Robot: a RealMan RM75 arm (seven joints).
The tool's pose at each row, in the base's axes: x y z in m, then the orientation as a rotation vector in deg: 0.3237, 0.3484, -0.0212, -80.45, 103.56, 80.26; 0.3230, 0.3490, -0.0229, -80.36, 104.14, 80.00; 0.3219, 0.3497, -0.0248, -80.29, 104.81, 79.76; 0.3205, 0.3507, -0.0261, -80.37, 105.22, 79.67; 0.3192, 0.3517, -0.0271, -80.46, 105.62, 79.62; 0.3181, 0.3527, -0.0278, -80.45, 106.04, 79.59; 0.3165, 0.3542, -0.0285, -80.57, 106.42, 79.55; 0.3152, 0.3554, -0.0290, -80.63, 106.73, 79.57; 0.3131, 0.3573, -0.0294, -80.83, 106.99, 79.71; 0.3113, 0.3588, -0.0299, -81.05, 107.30, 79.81; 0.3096, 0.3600, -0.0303, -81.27, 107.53, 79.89; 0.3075, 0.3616, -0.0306, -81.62, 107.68, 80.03; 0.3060, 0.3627, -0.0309, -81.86, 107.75, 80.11; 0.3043, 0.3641, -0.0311, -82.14, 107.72, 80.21; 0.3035, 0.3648, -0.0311, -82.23, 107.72, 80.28; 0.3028, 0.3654, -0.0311, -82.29, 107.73, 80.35
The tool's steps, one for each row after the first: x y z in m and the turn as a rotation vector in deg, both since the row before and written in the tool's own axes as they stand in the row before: 0.0014, -0.0001, 0.0013, 0.26, 0.28, 0.31; 0.0017, 0.0001, 0.0016, 0.24, 0.34, 0.37; 0.0011, 0.0007, 0.0017, 0.06, 0.28, 0.22; 0.0009, 0.0007, 0.0016, 0.03, 0.28, 0.22; 0.0005, 0.0007, 0.0014, 0.05, 0.23, 0.27; 0.0005, 0.0011, 0.0020, 0.01, 0.29, 0.21; 0.0004, 0.0009, 0.0016, -0.02, 0.21, 0.20; 0.0003, 0.0017, 0.0023, -0.16, 0.27, 0.17; 0.0004, 0.0013, 0.0019, -0.14, 0.31, 0.19; 0.0004, 0.0013, 0.0016, -0.13, 0.27, 0.13; 0.0003, 0.0017, 0.0020, -0.22, 0.30, 0.06; 0.0003, 0.0012, 0.0014, -0.14, 0.19, 0.02; 0.0002, 0.0014, 0.0017, -0.18, 0.16, -0.05; 0.0000, 0.0007, 0.0008, -0.08, 0.06, 0.00; 0.0000, 0.0006, 0.0007, -0.07, 0.04, 0.02
